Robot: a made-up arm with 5 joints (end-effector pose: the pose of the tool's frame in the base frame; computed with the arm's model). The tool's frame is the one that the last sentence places.
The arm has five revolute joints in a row. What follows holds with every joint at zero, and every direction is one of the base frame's.
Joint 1 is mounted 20 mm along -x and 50 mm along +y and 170 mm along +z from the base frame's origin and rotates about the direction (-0.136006, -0.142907, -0.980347).
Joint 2 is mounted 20 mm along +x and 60 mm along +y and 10 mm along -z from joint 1 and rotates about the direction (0.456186, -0.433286, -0.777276).
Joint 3 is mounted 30 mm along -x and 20 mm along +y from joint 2 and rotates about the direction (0.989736, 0.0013, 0.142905).
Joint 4 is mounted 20 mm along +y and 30 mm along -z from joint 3 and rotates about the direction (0.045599, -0.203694, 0.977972).
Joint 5 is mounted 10 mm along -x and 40 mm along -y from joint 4 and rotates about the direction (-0.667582, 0.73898, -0.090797).
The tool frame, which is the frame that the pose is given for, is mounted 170 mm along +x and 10 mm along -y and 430 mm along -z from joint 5; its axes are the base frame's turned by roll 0.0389, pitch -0.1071 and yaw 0.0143 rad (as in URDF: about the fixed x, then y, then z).
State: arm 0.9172 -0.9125 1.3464 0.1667 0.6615
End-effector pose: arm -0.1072 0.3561 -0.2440 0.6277 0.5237 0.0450
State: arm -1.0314 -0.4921 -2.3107 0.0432 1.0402
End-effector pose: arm -0.0799 -0.0914 0.6488 -2.2487 -1.3297 -0.5039
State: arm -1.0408 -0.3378 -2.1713 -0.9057 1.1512
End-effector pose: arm -0.0925 -0.4126 0.3102 -1.3071 -1.0452 -1.0662
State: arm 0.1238 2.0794 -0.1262 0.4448 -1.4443
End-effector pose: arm 0.0474 -0.1883 0.4893 0.2709 -2.7357 -0.9409
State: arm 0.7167 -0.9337 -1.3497 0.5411 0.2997
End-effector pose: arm 0.1247 -0.3718 0.2536 -1.7557 0.7800 0.5724
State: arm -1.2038 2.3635 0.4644 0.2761 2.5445
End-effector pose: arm -0.4601 0.1314 -0.0469 0.1885 1.3228 0.3143
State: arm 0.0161 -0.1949 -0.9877 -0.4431 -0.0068
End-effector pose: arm 0.0623 -0.3283 0.0150 -1.0531 -0.2466 -0.3358
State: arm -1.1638 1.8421 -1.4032 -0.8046 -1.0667
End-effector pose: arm 0.0718 -0.2279 -0.0374 -0.3749 -0.7491 -0.9686
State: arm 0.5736 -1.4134 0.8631 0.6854 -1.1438
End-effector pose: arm 0.0225 0.5502 0.1753 1.6854 0.0393 0.2615
